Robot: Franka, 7 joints.
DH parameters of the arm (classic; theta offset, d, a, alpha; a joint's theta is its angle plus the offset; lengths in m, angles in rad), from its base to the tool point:
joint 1: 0 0.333 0 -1.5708
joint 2: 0 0 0 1.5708
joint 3: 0 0.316 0.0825 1.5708
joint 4: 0 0 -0.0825 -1.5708
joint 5: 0 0.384 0 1.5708
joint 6: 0 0 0.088 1.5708
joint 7: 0 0.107 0 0
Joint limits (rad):
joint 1: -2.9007..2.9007
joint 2: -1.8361..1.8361
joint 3: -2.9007..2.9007
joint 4: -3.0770..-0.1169
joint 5: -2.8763..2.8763
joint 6: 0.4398..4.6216
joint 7: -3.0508..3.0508
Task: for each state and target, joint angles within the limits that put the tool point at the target. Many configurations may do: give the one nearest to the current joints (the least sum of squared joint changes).
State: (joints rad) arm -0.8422 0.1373 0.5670 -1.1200 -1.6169 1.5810 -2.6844
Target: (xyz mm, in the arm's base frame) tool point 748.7 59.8 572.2
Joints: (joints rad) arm -0.3098 0.6413 0.7601 -1.1359 -1.6650 1.8496 -2.6844
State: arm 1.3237 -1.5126 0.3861 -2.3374 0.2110 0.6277 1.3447
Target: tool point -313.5 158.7 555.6
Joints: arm 0.9748 -1.3648 0.8884 -2.0772 0.4306 0.9224 1.3447
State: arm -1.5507 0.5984 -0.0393 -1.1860 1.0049 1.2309 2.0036
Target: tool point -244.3 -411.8 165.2
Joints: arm -1.9187 0.7196 -0.3874 -1.8584 0.7426 1.0201 2.0036
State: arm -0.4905 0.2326 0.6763 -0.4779 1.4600 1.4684 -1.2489
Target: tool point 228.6 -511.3 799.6
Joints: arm -1.4288 0.3644 0.0760 -0.7898 1.2147 1.0553 -1.2489
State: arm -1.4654 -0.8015 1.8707 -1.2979 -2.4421 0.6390 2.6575
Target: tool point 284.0 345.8 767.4
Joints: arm -1.1338 -0.6987 1.5065 -1.5992 -2.1412 0.4398 2.6575
